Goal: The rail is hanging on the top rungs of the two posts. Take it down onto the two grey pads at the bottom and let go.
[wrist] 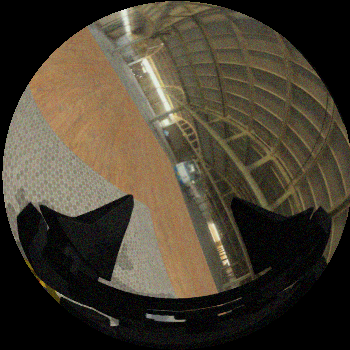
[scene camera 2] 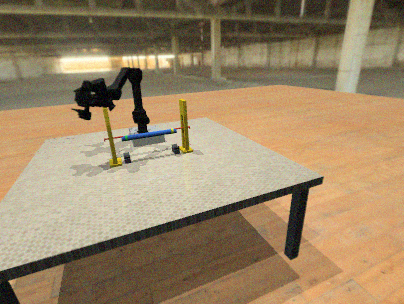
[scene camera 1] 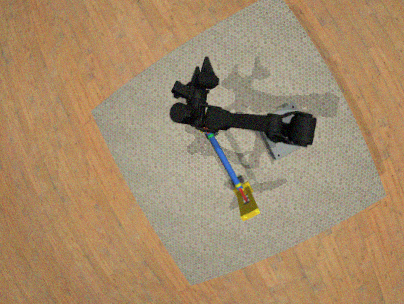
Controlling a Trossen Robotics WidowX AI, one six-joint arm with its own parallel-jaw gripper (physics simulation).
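Frame: origin at the arm's base, x ahead, y left, z up, level; centimetres.
Where they show: gripper, between the fingertips: (wrist: 184,201) (scene camera 2: 72,100) (scene camera 1: 201,61); arm's base, origin of its link: (scene camera 2: 142,132).
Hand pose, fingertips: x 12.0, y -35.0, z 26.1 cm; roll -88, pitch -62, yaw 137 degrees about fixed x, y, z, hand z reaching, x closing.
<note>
Each offset is from my fingertips to the centre of the thing. Level surfaces: height alone.
The rail {dy +33.2, dx +14.0, dz -20.5 cm} (scene camera 1: 223,160) (scene camera 2: 149,135) is a blue bar with thin red ends, a green band and a yellow band. It spans the two yellow posts about halfway up, nearly level, well above the table. One post {dy +13.3, dx +12.4, dz -18.6 cm} (scene camera 2: 113,145) is mostly hidden under the arm in scene camera 1; the other post {dy +53.2, dx +15.6, dz -18.6 cm} (scene camera 1: 250,214) (scene camera 2: 184,117) shows in both scene views. The two small dark grey pads {dy +19.5, dx +12.9, dz -31.4 cm} (scene camera 2: 127,157) {dy +47.0, dx +15.1, dz -31.4 cm} (scene camera 2: 175,148) are on the table beside the post feet. My gripper (scene camera 1: 201,63) (scene camera 2: 75,102) (wrist: 184,201) is open and empty, high up, beyond the green-banded end and apart from the rail.
The arm's grey base plate (scene camera 1: 280,148) is on the table {dz -33.6 cm} (scene camera 1: 150,200) (scene camera 2: 200,185), behind the rail in scene camera 2. The arm passes above the green-banded rail end. The wrist view looks across the table edge to the wooden floor (wrist: 100,110) and the hall.
</note>
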